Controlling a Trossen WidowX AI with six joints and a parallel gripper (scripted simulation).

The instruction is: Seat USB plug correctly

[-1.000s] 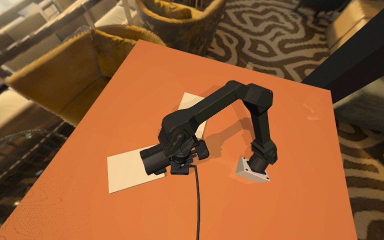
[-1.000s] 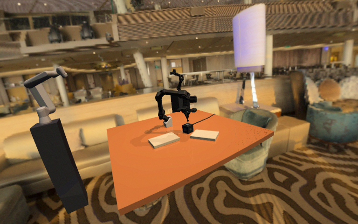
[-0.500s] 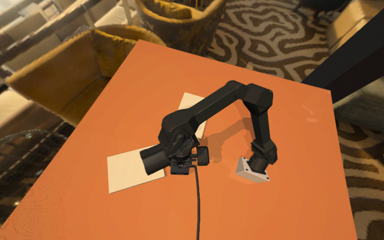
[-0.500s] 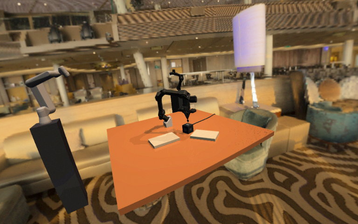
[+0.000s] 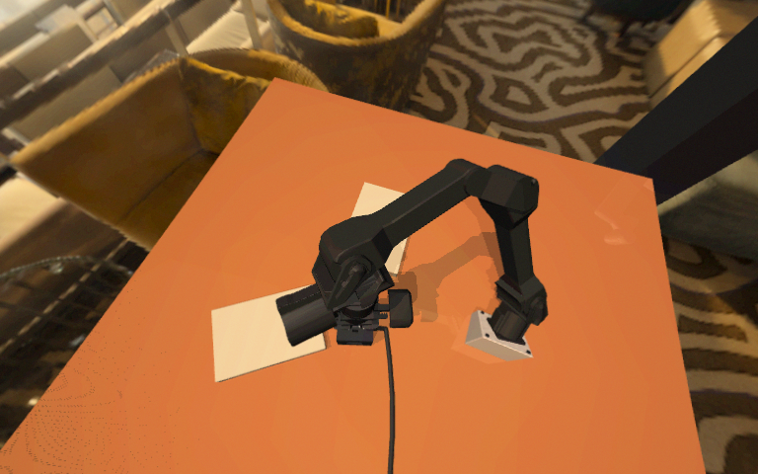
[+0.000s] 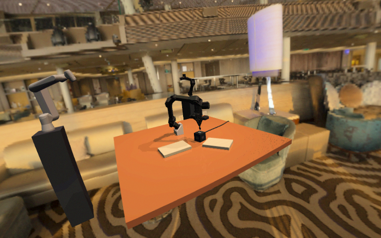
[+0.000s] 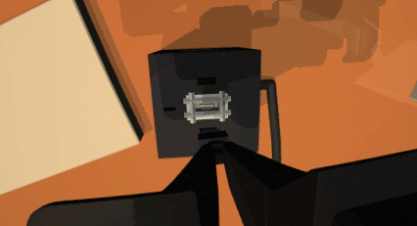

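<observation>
Now: gripper tip 2 cm above the USB plug.
</observation>
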